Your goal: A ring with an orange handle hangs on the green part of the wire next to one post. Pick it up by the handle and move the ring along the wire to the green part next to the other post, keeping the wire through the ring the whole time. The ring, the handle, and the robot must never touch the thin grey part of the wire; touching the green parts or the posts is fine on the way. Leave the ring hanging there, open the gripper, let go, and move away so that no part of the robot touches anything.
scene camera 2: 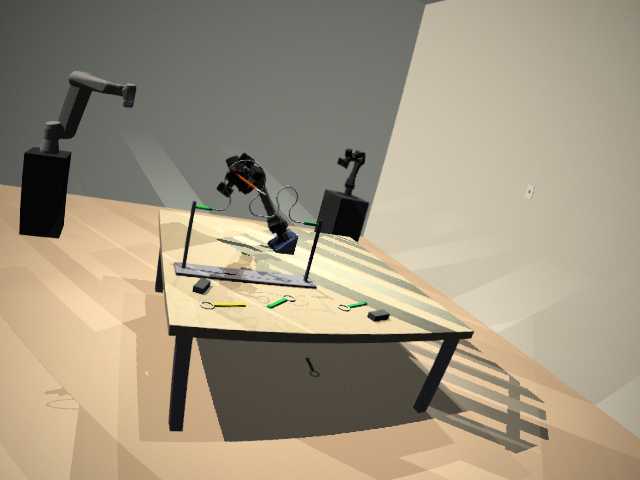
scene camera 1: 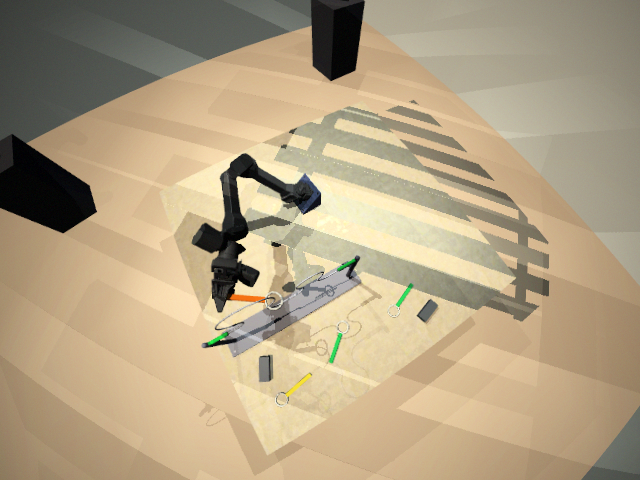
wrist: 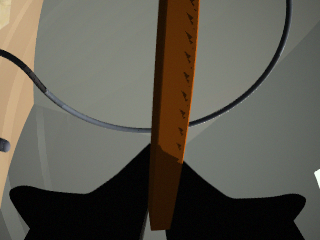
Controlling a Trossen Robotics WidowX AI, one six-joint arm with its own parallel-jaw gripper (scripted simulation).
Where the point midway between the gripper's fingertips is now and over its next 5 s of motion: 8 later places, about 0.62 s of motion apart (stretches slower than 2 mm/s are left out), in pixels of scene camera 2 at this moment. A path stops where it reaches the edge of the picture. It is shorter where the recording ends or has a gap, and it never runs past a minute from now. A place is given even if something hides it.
My gripper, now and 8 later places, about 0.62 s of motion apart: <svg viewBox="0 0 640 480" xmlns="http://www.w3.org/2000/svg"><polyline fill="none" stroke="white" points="232,170 234,169 229,172 219,184 214,204 218,225 230,239 243,244 251,246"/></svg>
